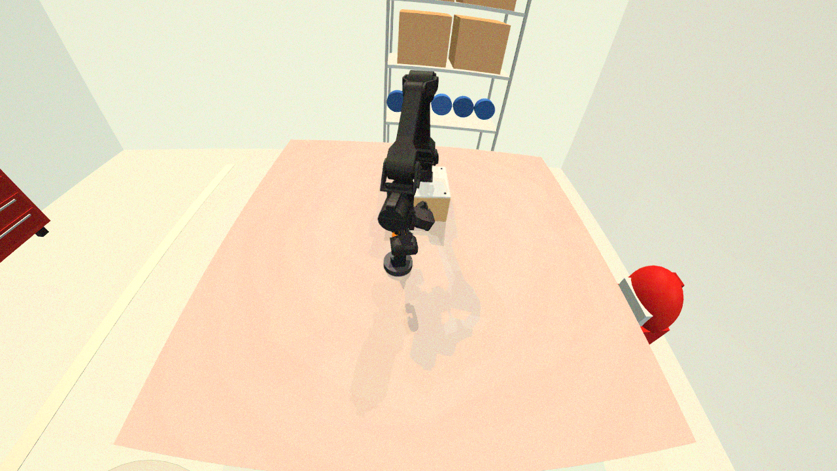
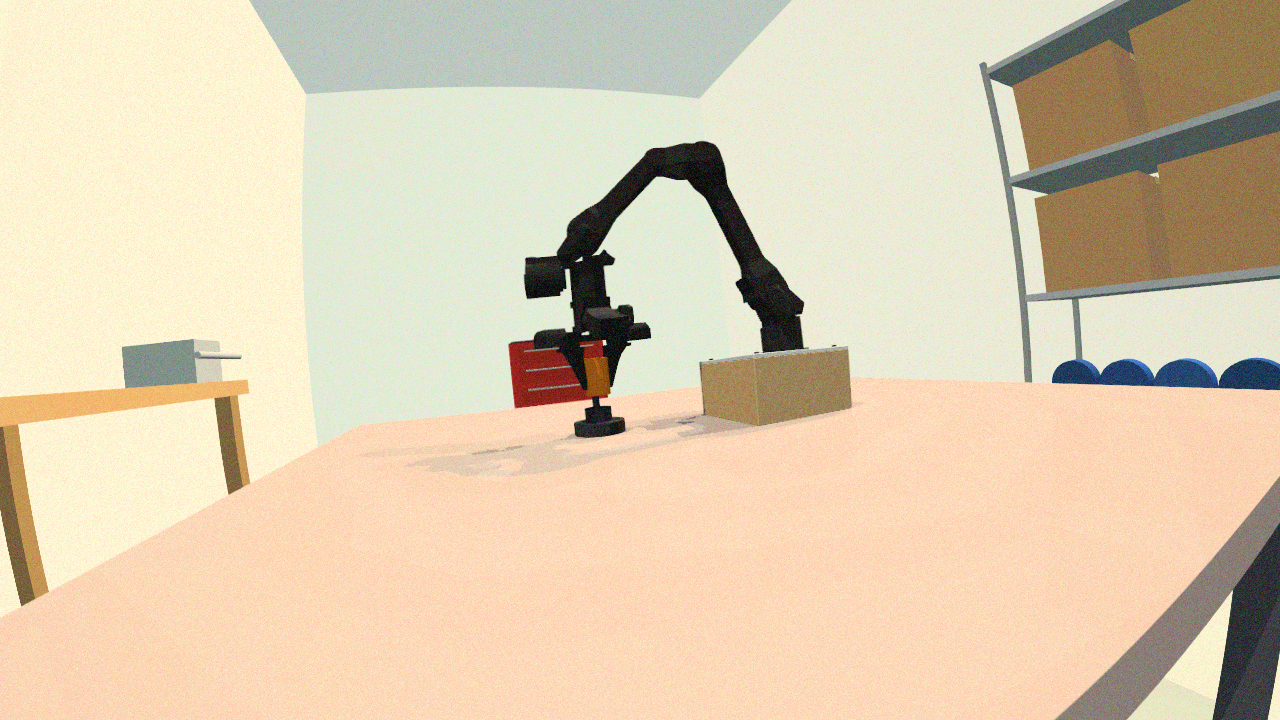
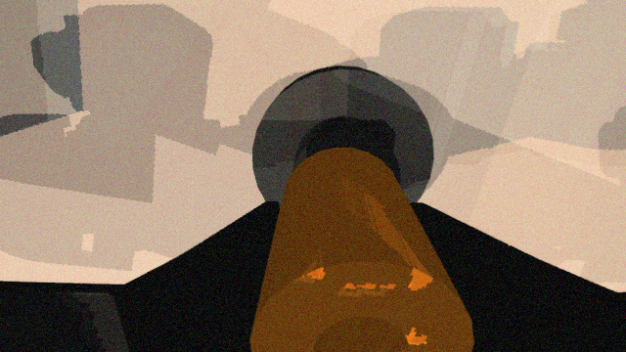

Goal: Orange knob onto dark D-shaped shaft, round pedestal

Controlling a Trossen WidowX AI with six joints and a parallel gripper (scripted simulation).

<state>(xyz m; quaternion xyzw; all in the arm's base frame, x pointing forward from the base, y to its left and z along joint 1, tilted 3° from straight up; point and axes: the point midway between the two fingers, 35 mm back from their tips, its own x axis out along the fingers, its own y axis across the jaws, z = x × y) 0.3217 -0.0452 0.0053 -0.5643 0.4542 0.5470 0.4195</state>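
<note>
The orange knob is 2 cm above my gripper tip. Also, from my gripper tip: dark round pedestal 4 cm below.
</note>
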